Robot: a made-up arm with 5 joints. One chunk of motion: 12 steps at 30 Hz.
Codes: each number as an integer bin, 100 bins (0 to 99) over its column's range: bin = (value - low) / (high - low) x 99, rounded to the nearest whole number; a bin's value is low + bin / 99 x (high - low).
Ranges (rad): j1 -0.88..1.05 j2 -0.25..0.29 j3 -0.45..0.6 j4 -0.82..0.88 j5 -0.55..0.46
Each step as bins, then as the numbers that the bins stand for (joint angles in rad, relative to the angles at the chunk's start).
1 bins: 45 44 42 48 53
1 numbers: -0.0027 -0.0100 -0.0045 0.0042 -0.0093
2 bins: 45 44 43 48 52
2 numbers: -0.0027 -0.0100 0.0061 0.0042 -0.0195
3 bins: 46 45 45 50 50
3 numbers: 0.0168 -0.0045 0.0273 0.0386 -0.0399
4 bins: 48 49 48 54 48
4 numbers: 0.0558 0.0173 0.0591 0.1073 -0.0603
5 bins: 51 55 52 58 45
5 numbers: 0.1142 0.0500 0.1015 0.1760 -0.0909
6 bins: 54 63 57 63 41
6 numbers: 0.1727 0.0936 0.1545 0.2618 -0.1317
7 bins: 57 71 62 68 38
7 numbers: 0.2312 0.1373 0.2076 0.3477 -0.1623
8 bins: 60 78 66 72 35
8 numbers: 0.2897 0.1755 0.2500 0.4164 -0.1929
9 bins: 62 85 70 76 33
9 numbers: 0.3287 0.2136 0.2924 0.4851 -0.2133
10 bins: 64 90 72 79 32
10 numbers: 0.3677 0.2409 0.3136 0.5366 -0.2235
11 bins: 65 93 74 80 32
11 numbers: 0.3872 0.2573 0.3348 0.5537 -0.2235
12 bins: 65 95 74 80 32
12 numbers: 0.3872 0.2682 0.3348 0.5537 -0.2235
